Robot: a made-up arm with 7 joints. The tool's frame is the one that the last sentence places.
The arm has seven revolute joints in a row. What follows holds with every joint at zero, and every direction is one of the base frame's. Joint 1 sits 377.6 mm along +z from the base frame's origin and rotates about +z. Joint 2 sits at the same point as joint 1 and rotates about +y. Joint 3 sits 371 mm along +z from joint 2 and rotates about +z. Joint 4 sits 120.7 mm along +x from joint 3 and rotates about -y. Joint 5 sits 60.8 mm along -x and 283 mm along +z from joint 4 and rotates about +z. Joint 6 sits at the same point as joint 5 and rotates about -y. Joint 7 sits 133.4 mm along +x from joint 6 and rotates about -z. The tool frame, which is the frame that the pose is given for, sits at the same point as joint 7; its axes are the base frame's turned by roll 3.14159, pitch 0 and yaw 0 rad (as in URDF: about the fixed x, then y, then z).
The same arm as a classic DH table. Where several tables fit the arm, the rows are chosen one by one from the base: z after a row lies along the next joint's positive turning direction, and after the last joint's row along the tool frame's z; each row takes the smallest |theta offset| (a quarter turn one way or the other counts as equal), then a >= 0, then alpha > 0; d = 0 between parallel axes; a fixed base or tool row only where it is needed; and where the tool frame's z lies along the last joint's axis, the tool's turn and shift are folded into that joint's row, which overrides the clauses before.
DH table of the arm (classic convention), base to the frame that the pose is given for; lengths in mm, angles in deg. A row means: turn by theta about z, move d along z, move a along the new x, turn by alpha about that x. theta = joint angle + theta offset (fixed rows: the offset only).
joint 1: theta_offset 0.00; d 377.6; a 0.0; alpha -90.00
joint 2: theta_offset 0.00; d 0.0; a 0.0; alpha 90.00
joint 3: theta_offset 0.00; d 371.0; a 120.7; alpha 90.00
joint 4: theta_offset 0.00; d 0.0; a -60.8; alpha -90.00
joint 5: theta_offset 0.00; d 283.0; a 0.0; alpha 90.00
joint 6: theta_offset 0.00; d 0.0; a 133.4; alpha 90.00
joint 7: theta_offset 0.00; d 0.0; a 0.0; alpha 0.00

